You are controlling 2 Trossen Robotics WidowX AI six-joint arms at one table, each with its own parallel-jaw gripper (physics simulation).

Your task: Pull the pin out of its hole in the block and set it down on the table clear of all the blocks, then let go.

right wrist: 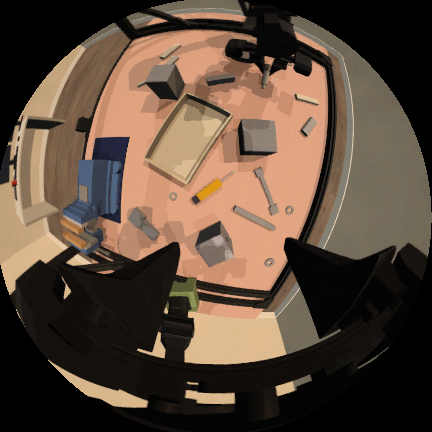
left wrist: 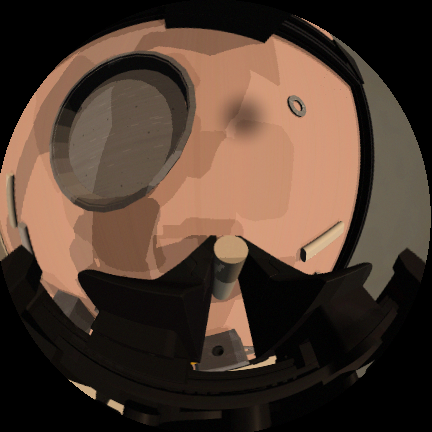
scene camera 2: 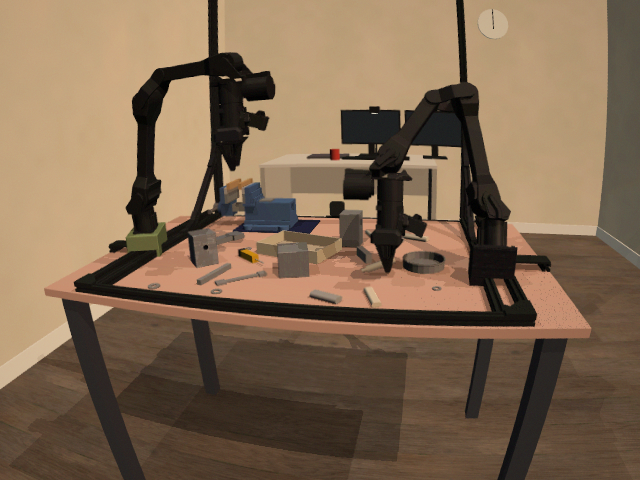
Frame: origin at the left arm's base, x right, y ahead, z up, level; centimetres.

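Where they show: left gripper, fingertip midpoint: (right wrist: 266,73) (left wrist: 224,241) (scene camera 2: 388,271); right gripper, fingertip midpoint: (right wrist: 233,246) (scene camera 2: 235,168); left arm's base, link origin: (scene camera 2: 492,249); right arm's base, link origin: (right wrist: 178,302) (scene camera 2: 145,229).
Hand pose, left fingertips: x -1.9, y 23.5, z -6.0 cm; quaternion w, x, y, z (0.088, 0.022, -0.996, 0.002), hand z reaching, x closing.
Observation:
Things, the pixels of their top centre, and the offset from my left fingertips. "spot": a spot on its surface instead.
- pin, top centre: (left wrist: 232,304) (scene camera 2: 378,255) (right wrist: 267,71) dx +0.2, dy +2.3, dz +3.6 cm
- round dark dish, top centre: (left wrist: 100,119) (scene camera 2: 424,257) (right wrist: 245,48) dx +7.6, dy -7.7, dz +1.1 cm
- tall grey block, top centre: (right wrist: 159,72) (scene camera 2: 351,212) dx +21.4, dy +13.1, dz +8.1 cm
- dark bar, top centre: (scene camera 2: 364,250) (right wrist: 220,76) dx +10.2, dy +7.4, dz +1.3 cm
- beige tray, surface spot: (right wrist: 165,171) spot: dx +14.3, dy +34.2, dz +2.2 cm
- cream bar, top centre: (left wrist: 327,241) (scene camera 2: 372,294) (right wrist: 307,98) dx -12.9, dy +1.2, dz +0.1 cm
My left gripper (scene camera 2: 387,269) (left wrist: 224,241) (right wrist: 265,73) is shut on the pin, low over the table at the right of scene camera 2. The pin (scene camera 2: 372,267) (left wrist: 230,251) (right wrist: 264,80) is a pale round rod, out of any block; whether it touches the table I cannot tell. A grey block (scene camera 2: 293,262) (left wrist: 231,344) (right wrist: 261,137) stands apart from it, with a round hole showing in the left wrist view. Another grey block (scene camera 2: 196,252) (right wrist: 216,246) with a hole stands farther left in scene camera 2. My right gripper (scene camera 2: 233,166) (right wrist: 233,246) is open and empty, high above the table.
A round dark dish (scene camera 2: 423,268) (left wrist: 120,140) lies right of the left gripper in scene camera 2. A tall grey block (scene camera 2: 349,227) (right wrist: 162,82), a dark bar (scene camera 2: 364,254) (right wrist: 220,79), a beige tray (scene camera 2: 268,252) (right wrist: 165,172) and a cream bar (scene camera 2: 371,296) (left wrist: 324,241) (right wrist: 306,99) lie around.

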